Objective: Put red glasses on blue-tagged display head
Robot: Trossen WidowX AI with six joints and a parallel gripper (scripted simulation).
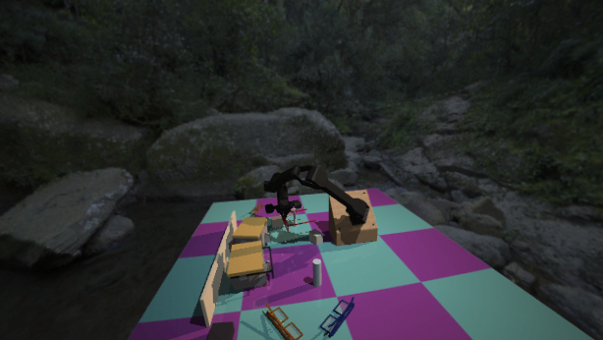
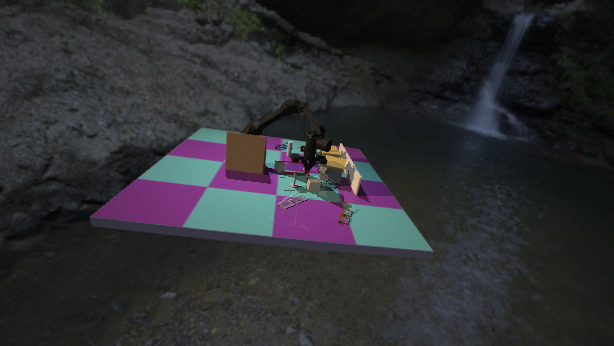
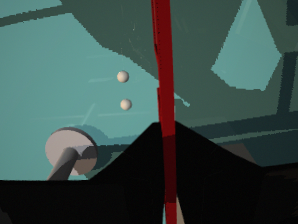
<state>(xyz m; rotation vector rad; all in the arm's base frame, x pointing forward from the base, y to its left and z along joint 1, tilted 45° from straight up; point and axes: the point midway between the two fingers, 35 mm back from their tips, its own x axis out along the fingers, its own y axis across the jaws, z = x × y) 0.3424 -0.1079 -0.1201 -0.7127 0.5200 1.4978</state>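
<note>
The red glasses is 50 mm behind my gripper tip, 10 mm to the left of it and 10 mm above it. Round my gripper tip: tall pale board (280 mm ahead, 210 mm to the left).
</note>
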